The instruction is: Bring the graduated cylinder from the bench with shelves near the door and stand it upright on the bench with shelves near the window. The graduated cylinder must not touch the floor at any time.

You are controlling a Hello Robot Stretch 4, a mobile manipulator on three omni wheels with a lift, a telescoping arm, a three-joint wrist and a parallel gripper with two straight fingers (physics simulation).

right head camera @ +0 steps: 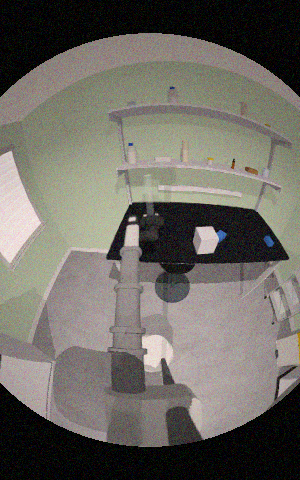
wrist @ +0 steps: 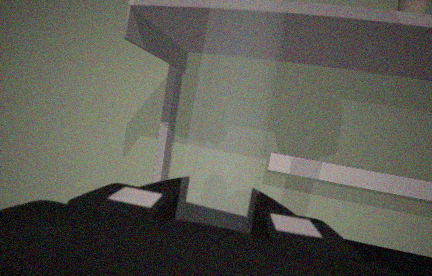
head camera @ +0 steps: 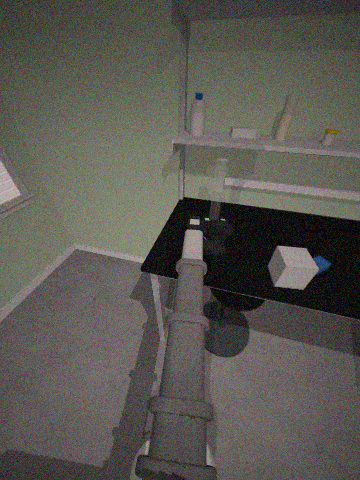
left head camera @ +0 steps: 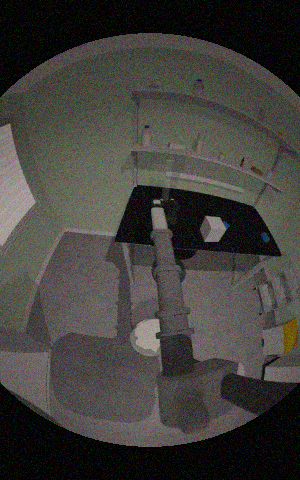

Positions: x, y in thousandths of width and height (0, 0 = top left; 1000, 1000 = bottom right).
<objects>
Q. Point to a shelf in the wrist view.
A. At 885, 161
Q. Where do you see a shelf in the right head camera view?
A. At 818, 478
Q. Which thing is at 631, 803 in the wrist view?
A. The gripper.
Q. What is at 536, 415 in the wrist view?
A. A graduated cylinder.
</objects>
